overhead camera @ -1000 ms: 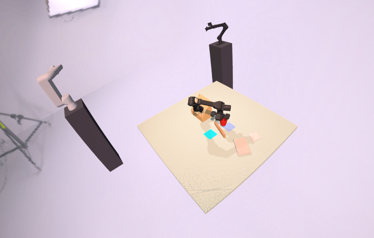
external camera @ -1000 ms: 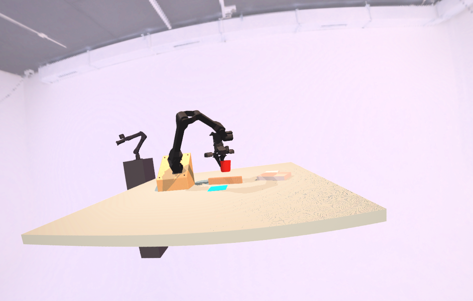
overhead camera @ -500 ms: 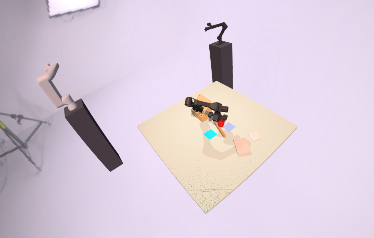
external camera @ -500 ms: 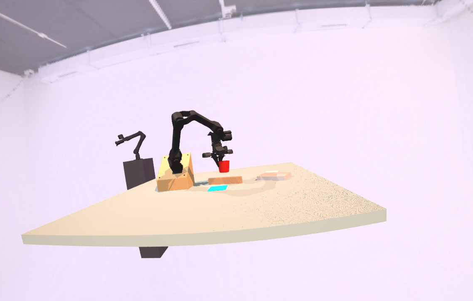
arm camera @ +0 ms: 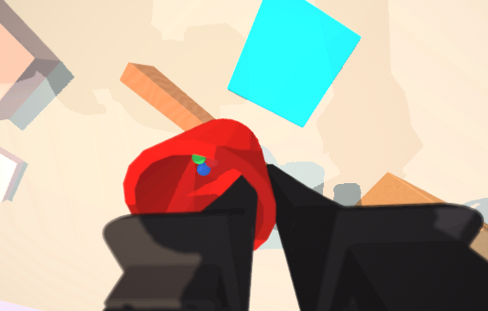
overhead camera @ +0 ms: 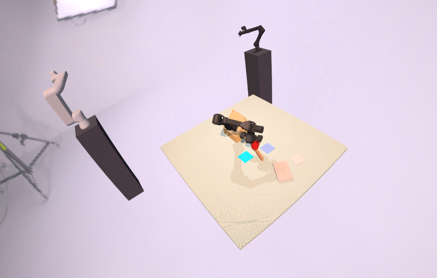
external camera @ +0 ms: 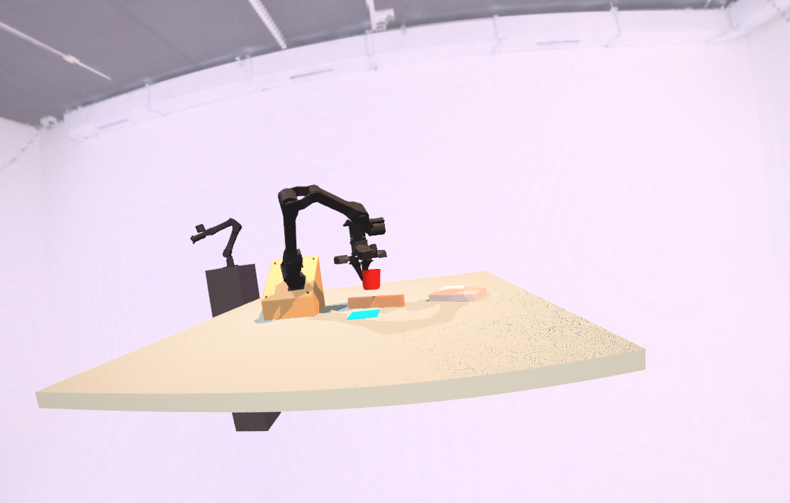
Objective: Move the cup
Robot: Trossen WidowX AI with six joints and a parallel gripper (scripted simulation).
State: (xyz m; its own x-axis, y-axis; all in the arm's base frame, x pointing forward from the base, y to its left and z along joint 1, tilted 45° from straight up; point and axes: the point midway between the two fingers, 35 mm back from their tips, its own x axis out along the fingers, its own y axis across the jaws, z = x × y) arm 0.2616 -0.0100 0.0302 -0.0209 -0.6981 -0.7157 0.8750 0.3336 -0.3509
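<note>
Now: the cyan pad 12 cm below my gripper tip and 8 cm to the right of it. From my gripper tip the other things lie so: red cup: 3 cm ahead, 1 cm to the left; orange wooden bar: 10 cm below, 3 cm to the left, 3 cm ahead.
</note>
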